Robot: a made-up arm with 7 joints. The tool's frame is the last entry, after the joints. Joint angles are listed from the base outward. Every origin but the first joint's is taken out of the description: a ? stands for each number. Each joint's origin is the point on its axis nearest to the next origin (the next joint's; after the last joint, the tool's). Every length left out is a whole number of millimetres.
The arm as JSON. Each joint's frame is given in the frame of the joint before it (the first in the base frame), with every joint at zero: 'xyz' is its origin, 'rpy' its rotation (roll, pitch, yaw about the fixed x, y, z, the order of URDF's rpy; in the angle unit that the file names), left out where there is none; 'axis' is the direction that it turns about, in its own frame. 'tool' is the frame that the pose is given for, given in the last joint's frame.
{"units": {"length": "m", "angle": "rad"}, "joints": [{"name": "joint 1", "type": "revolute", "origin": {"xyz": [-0.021, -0.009, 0.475], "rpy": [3.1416, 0.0, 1.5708]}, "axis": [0.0, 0.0, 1.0]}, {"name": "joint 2", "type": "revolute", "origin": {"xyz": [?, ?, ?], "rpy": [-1.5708, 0.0, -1.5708]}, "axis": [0.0, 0.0, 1.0]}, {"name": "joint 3", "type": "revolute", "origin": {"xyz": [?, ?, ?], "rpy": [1.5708, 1.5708, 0.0]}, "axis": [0.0, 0.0, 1.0]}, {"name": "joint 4", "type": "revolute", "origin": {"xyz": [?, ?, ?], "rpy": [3.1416, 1.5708, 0.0]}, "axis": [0.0, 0.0, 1.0]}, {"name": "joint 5", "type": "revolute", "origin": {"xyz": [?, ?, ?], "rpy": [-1.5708, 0.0, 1.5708]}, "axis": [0.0, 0.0, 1.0]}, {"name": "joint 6", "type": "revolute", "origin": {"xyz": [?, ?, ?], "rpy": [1.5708, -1.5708, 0.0]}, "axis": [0.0, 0.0, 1.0]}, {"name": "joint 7", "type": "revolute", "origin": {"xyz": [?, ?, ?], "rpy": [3.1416, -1.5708, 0.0]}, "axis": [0.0, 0.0, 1.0]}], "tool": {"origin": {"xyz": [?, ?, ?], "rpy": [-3.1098, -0.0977, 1.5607]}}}
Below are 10 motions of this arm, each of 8 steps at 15 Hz.
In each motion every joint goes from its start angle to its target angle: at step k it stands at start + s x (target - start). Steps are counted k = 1, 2, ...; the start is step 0. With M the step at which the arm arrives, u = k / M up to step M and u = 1 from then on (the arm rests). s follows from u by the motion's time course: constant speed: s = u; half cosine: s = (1 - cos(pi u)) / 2; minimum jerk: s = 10 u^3 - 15 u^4 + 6 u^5.
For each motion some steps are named. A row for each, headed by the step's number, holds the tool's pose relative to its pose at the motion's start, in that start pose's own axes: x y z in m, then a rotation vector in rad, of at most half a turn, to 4 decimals.
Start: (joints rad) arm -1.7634 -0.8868 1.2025 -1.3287 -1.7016 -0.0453 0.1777
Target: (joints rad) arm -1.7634 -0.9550 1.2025 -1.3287 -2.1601 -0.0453 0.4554
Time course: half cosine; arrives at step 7
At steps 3, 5, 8:
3: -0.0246 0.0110 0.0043 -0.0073 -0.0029 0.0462
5: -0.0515 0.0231 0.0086 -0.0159 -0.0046 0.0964
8: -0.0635 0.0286 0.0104 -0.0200 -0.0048 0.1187

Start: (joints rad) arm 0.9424 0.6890 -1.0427 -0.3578 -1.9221 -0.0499 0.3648
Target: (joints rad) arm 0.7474 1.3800 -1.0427 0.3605 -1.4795 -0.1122 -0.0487
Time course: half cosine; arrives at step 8
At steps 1, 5, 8:
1: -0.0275 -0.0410 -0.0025 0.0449 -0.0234 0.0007
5: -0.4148 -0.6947 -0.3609 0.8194 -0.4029 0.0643
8: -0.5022 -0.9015 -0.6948 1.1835 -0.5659 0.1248

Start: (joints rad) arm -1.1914 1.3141 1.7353 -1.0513 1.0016 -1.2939 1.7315
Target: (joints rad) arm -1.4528 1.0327 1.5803 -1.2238 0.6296 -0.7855 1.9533
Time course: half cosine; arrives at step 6
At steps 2, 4, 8:
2: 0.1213 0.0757 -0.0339 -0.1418 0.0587 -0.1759
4: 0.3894 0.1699 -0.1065 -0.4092 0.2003 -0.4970
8: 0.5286 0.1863 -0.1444 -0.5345 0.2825 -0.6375

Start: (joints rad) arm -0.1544 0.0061 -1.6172 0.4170 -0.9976 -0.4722 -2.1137
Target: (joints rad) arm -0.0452 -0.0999 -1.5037 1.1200 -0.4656 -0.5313 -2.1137
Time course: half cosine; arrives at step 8
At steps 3, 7, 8:
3: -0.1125 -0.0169 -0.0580 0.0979 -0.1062 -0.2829
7: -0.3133 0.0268 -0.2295 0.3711 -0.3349 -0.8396
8: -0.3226 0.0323 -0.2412 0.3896 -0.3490 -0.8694

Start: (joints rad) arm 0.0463 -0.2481 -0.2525 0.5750 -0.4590 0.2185 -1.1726
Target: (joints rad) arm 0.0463 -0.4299 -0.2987 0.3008 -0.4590 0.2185 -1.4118
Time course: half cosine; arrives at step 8
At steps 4, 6, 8:
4: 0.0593 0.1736 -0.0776 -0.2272 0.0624 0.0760
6: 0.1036 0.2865 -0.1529 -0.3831 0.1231 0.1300
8: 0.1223 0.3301 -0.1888 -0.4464 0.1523 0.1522

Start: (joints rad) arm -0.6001 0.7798 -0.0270 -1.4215 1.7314 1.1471 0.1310
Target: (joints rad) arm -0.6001 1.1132 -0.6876 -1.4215 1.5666 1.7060 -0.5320
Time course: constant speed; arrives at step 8
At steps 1, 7, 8:
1: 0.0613 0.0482 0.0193 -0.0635 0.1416 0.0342
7: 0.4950 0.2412 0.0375 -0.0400 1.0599 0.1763
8: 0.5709 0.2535 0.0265 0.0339 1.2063 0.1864

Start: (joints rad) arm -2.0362 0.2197 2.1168 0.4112 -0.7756 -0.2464 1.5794
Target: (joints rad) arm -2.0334 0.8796 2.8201 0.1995 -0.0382 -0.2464 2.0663
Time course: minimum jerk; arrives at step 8
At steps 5, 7, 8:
5: -0.5650 -0.0146 -0.2731 0.6218 -0.6354 -1.2419
7: -0.7385 -0.0049 -0.4542 1.0123 -0.7689 -1.6113
8: -0.7481 -0.0040 -0.4668 1.0396 -0.7743 -1.6322

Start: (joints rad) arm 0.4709 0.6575 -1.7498 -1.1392 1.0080 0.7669 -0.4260
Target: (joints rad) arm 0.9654 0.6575 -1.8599 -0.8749 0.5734 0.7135 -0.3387
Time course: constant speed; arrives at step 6
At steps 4, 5, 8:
4: -0.1720 0.1322 -0.0716 -0.2934 -0.0802 0.0162
5: -0.2112 0.1641 -0.0997 -0.3651 -0.0973 0.0144
8: -0.2483 0.1954 -0.1315 -0.4360 -0.1131 0.0105

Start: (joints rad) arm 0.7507 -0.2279 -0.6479 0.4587 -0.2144 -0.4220 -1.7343
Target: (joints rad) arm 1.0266 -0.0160 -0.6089 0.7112 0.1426 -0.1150 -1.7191
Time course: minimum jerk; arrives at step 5
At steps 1, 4, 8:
1: -0.0169 -0.0219 -0.0052 0.0440 -0.0101 -0.0350
4: -0.3367 -0.2516 -0.1752 0.7184 -0.2360 -0.5264
8: -0.3597 -0.2584 -0.1916 0.7625 -0.2553 -0.5553

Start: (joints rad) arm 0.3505 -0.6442 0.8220 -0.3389 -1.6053 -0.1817 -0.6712
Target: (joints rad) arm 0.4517 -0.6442 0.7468 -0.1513 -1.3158 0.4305 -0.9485
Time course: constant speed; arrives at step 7
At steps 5, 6, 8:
5: 0.0495 -0.1161 -0.0156 0.4083 0.2597 0.0256
6: 0.0564 -0.1403 -0.0245 0.5038 0.2956 0.0350
8: 0.0622 -0.1643 -0.0354 0.6031 0.3256 0.0455

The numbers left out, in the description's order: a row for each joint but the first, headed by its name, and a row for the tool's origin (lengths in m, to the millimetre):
joint 2: -0.018 0.011 0.0
joint 3: 0.022 0.683 0.0
joint 4: 0.004 0.024 0.0
joint 5: 0.477 0.013 0.0
joint 6: 0.015 -0.011 0.0
joint 7: -0.168 -0.012 0.0
tool: 0.014 0.005 0.0

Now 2 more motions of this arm.
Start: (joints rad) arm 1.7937 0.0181 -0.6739 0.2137 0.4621 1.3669 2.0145
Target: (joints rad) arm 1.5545 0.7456 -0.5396 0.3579 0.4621 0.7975 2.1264
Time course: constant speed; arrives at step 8
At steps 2, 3, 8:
2: -0.0336 0.0596 0.2103 -0.0379 -0.0706 -0.0113
3: -0.0665 0.0981 0.3099 -0.0562 -0.1075 -0.0207
8: -0.3701 0.3655 0.7041 -0.1339 -0.3102 -0.0996

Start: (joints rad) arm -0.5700 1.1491 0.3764 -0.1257 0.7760 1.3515 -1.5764
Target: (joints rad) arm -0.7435 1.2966 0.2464 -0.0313 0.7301 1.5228 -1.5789
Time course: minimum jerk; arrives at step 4
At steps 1, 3, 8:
1: 0.0327 -0.0031 -0.0032 0.0202 0.0317 -0.0181
3: 0.2789 -0.0500 -0.0539 0.1809 0.2484 -0.1877
8: 0.3098 -0.0594 -0.0637 0.2025 0.2730 -0.2136

